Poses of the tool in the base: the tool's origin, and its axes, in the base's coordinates. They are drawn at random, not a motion.
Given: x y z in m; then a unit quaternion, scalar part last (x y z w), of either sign.
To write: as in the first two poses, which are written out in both.
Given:
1: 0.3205, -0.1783, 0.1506, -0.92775, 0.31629, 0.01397, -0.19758
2: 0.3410, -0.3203, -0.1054, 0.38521, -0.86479, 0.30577, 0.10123
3: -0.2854, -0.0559, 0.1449, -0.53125, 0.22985, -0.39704, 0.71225
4: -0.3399, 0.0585, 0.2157, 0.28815, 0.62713, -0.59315, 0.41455
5: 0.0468, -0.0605, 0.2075, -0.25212, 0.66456, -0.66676, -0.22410
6: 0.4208, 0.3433, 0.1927, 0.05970, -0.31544, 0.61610, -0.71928
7: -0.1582, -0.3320, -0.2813, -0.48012, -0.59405, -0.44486, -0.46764
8: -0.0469, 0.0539, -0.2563, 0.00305, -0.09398, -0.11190, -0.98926
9: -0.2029, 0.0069, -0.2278, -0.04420, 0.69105, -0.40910, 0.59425
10: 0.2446, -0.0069, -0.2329, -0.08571, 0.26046, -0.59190, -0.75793
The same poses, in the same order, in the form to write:
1: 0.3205, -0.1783, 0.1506, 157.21, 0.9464, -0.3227, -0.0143
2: 0.3410, -0.3203, -0.1054, 168.38, 0.3872, -0.8693, 0.3074
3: -0.2854, -0.0559, 0.1449, 89.16, -0.7568, 0.3275, -0.5656
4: -0.3399, 0.0585, 0.2157, 131.02, 0.3166, 0.6891, -0.6518
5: 0.0468, -0.0605, 0.2075, 154.10, 0.2587, -0.6819, 0.6842
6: 0.4208, 0.3433, 0.1927, 88.01, -0.0859, 0.4540, -0.8868
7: -0.1582, -0.3320, -0.2813, 124.24, 0.5432, 0.6721, 0.5033
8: -0.0469, 0.0539, -0.2563, 16.81, -0.0209, 0.6430, 0.7656
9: -0.2029, 0.0069, -0.2278, 107.08, -0.0550, 0.8592, -0.5087
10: 0.2446, -0.0069, -0.2329, 81.44, 0.1314, -0.3993, 0.9074
